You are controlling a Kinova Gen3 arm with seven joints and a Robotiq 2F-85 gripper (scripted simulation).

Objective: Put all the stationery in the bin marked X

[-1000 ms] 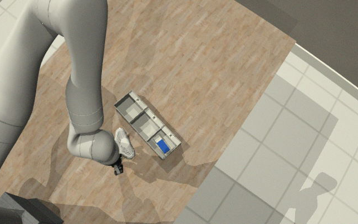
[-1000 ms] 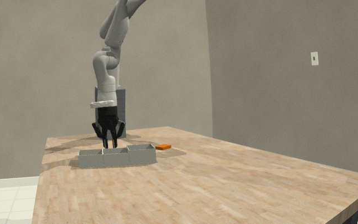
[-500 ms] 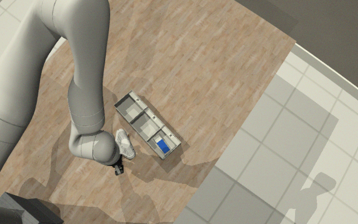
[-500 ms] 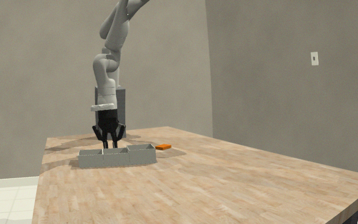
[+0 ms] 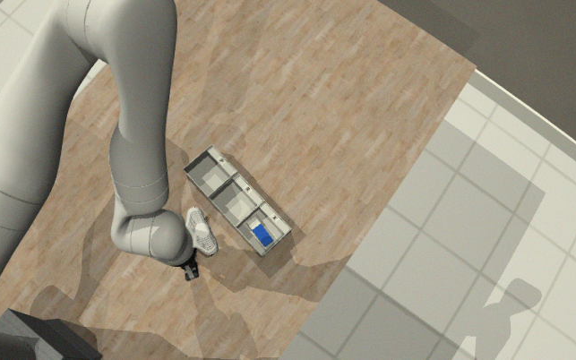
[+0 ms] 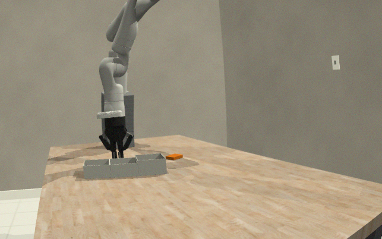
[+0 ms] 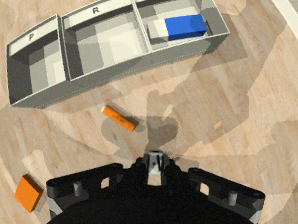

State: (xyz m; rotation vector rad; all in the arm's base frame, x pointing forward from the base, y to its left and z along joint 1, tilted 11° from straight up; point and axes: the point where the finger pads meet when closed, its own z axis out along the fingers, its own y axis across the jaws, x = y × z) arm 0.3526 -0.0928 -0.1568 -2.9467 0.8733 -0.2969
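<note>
Now: the blue flat thing 12 cm ahead of my hand, 9 cm to the right of it and 1 cm below it. From my hand the other things lie so: orange stick 7 cm ahead, 1 cm to the left, 2 cm below; then flat orange block 4 cm ahead, 20 cm to the left, 2 cm below; then black ring-like part 1 cm ahead, 15 cm to the left, 2 cm below.
</note>
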